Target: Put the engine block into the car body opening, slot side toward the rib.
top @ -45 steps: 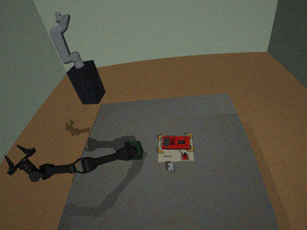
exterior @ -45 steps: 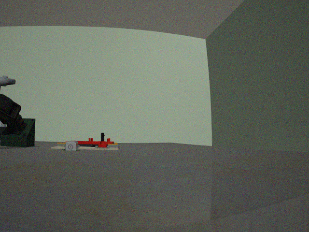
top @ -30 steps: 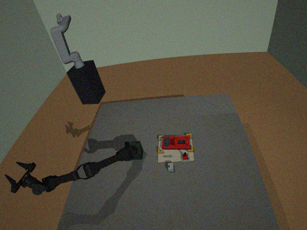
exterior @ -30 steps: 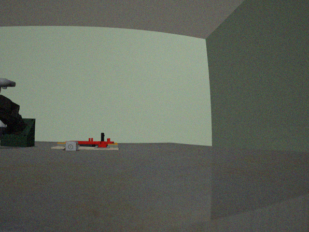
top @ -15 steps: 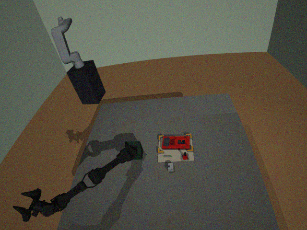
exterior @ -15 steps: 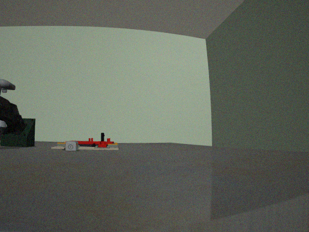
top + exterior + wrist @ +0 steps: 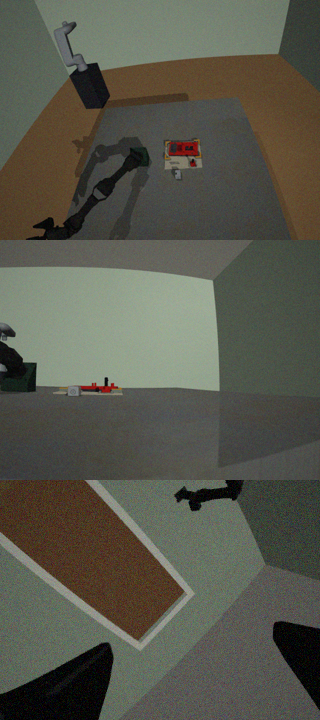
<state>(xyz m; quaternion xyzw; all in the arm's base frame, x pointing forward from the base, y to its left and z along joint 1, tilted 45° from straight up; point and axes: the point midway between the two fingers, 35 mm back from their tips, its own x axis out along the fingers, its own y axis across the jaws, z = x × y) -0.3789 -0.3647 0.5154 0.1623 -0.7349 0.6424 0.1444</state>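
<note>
My gripper tip is 66 cm short of the engine block, 55 cm to the right of it and 22 cm above it.
</note>
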